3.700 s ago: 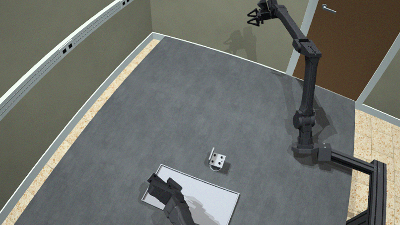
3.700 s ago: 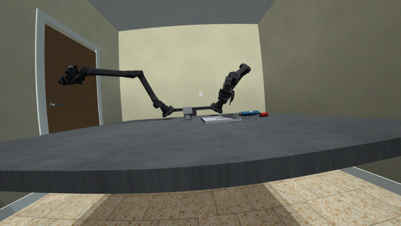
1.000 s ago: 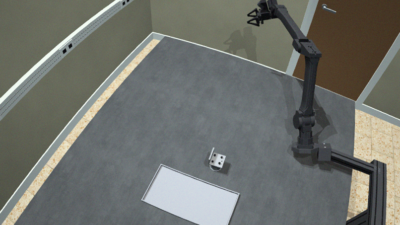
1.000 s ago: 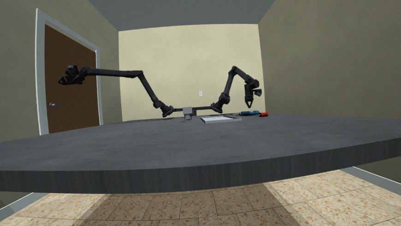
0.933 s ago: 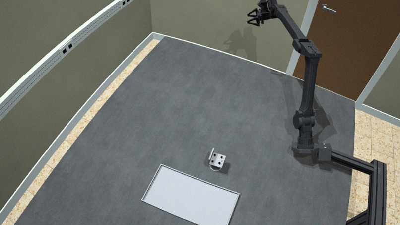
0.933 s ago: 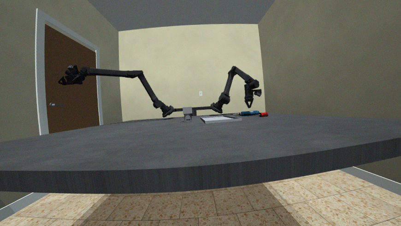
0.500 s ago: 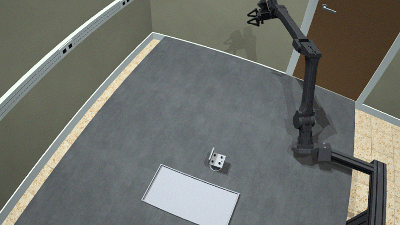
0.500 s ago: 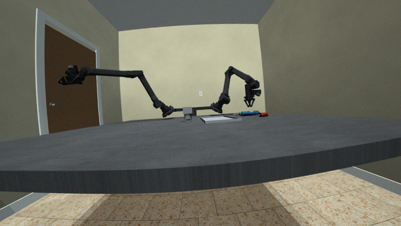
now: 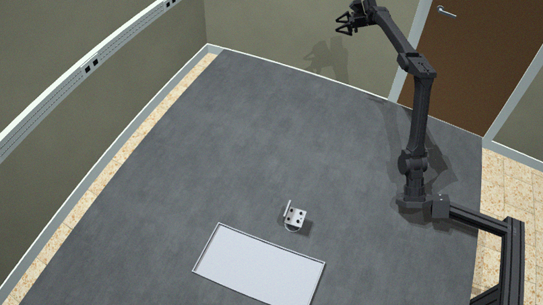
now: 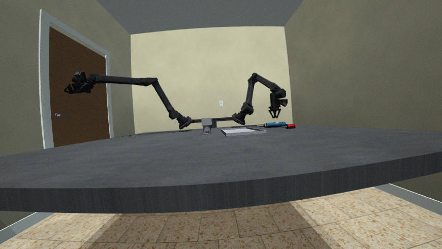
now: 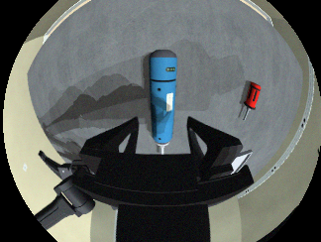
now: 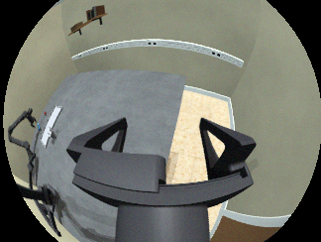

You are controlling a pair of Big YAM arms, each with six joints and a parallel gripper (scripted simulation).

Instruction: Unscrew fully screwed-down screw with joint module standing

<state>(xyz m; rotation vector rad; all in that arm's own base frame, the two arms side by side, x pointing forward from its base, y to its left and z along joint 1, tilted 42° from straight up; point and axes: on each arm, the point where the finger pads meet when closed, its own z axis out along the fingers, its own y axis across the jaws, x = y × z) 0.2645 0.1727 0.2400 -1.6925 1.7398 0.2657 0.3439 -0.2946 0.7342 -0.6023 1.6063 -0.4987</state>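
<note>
The grey bracket is 130 mm behind my right hand, 860 mm to the left of it and 280 mm below it. From my right hand the other things lie so: flat white tray 90 mm behind, 1080 mm to the left, 350 mm below; red-handled screwdriver 30 mm behind, 1410 mm to the left, 340 mm below.
</note>
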